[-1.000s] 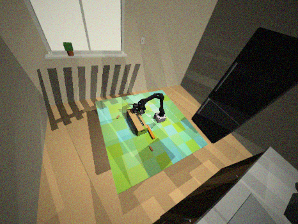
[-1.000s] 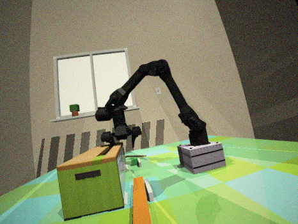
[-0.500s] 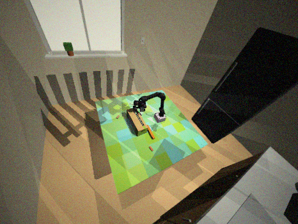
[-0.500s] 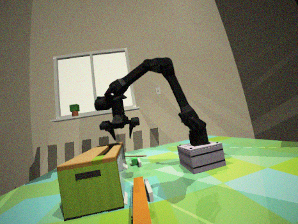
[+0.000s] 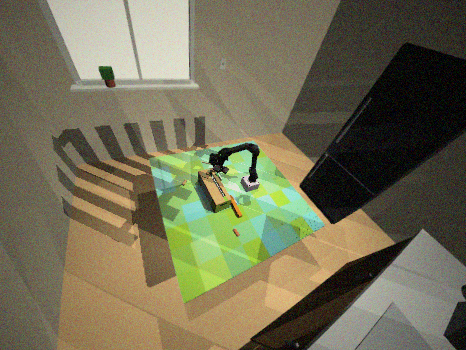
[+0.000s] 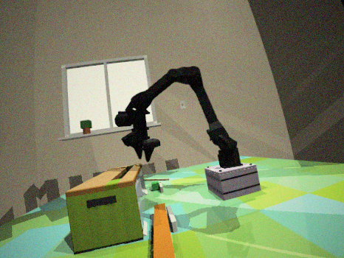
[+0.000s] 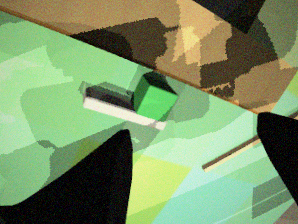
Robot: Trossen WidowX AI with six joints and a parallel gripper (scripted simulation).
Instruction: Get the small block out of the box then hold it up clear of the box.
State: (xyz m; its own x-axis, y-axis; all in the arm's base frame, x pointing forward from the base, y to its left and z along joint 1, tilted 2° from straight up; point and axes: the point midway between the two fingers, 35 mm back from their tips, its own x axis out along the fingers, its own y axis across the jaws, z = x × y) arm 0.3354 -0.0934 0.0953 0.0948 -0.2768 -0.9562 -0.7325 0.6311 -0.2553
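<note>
Now: the green block 130 mm below my gripper tip, 40 mm to the right of it and 20 mm behind it. The rest, counted from my gripper tip: orange bar 320 mm to the left, 130 mm below, 110 mm behind; then box 140 mm to the left, 80 mm below, 10 mm ahead; then thin stick 230 mm to the right, 140 mm below, 10 mm ahead.
</note>
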